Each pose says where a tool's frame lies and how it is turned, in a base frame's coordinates. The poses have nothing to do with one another.
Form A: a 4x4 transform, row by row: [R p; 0 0 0 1], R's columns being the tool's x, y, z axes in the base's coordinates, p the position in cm. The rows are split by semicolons.
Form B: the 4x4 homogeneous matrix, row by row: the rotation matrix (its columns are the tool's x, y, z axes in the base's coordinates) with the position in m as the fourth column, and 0 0 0 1 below. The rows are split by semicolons. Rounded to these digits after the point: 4 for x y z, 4 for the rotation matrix.
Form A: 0.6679, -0.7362, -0.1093, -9.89; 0.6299, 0.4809, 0.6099, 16.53; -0.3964, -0.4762, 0.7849, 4.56; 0, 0, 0, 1
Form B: 0.6679, -0.7362, -0.1093, -0.0989; 0.6299, 0.4809, 0.6099, 0.1653; -0.3964, -0.4762, 0.7849, 0.0456; 0, 0, 0, 1
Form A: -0.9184, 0.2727, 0.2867, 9.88; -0.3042, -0.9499, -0.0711, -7.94; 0.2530, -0.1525, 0.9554, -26.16; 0, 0, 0, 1
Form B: -0.9184, 0.2727, 0.2867, 0.0988; -0.3042, -0.9499, -0.0711, -0.0794; 0.2530, -0.1525, 0.9554, -0.2616; 0, 0, 0, 1
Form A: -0.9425, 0.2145, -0.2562, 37.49; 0.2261, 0.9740, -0.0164, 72.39; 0.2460, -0.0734, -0.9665, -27.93; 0, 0, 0, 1
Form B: -0.9425, 0.2145, -0.2562, 0.3749; 0.2261, 0.9740, -0.0164, 0.7239; 0.2460, -0.0734, -0.9665, -0.2793; 0, 0, 0, 1
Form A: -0.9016, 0.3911, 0.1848, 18.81; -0.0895, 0.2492, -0.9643, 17.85; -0.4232, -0.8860, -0.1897, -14.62; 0, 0, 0, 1
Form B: -0.9016, 0.3911, 0.1848, 0.1881; -0.0895, 0.2492, -0.9643, 0.1785; -0.4232, -0.8860, -0.1897, -0.1462; 0, 0, 0, 1
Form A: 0.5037, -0.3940, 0.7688, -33.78; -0.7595, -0.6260, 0.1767, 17.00; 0.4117, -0.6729, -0.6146, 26.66; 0, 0, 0, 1
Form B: 0.5037, -0.3940, 0.7688, -0.3378; -0.7595, -0.6260, 0.1767, 0.1700; 0.4117, -0.6729, -0.6146, 0.2666; 0, 0, 0, 1
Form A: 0.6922, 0.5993, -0.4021, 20.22; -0.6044, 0.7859, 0.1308, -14.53; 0.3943, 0.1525, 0.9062, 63.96; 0, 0, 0, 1
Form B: 0.6922, 0.5993, -0.4021, 0.2022; -0.6044, 0.7859, 0.1308, -0.1453; 0.3943, 0.1525, 0.9062, 0.6396; 0, 0, 0, 1
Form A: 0.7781, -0.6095, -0.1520, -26.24; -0.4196, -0.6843, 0.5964, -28.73; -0.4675, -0.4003, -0.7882, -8.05; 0, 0, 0, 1
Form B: 0.7781, -0.6095, -0.1520, -0.2624; -0.4196, -0.6843, 0.5964, -0.2873; -0.4675, -0.4003, -0.7882, -0.0805; 0, 0, 0, 1
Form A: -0.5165, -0.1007, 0.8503, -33.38; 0.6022, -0.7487, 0.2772, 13.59; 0.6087, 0.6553, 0.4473, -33.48; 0, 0, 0, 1
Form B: -0.5165, -0.1007, 0.8503, -0.3338; 0.6022, -0.7487, 0.2772, 0.1359; 0.6087, 0.6553, 0.4473, -0.3348; 0, 0, 0, 1
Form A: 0.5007, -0.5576, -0.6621, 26.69; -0.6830, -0.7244, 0.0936, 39.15; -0.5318, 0.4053, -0.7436, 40.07; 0, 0, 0, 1
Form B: 0.5007, -0.5576, -0.6621, 0.2669; -0.6830, -0.7244, 0.0936, 0.3915; -0.5318, 0.4053, -0.7436, 0.4007; 0, 0, 0, 1
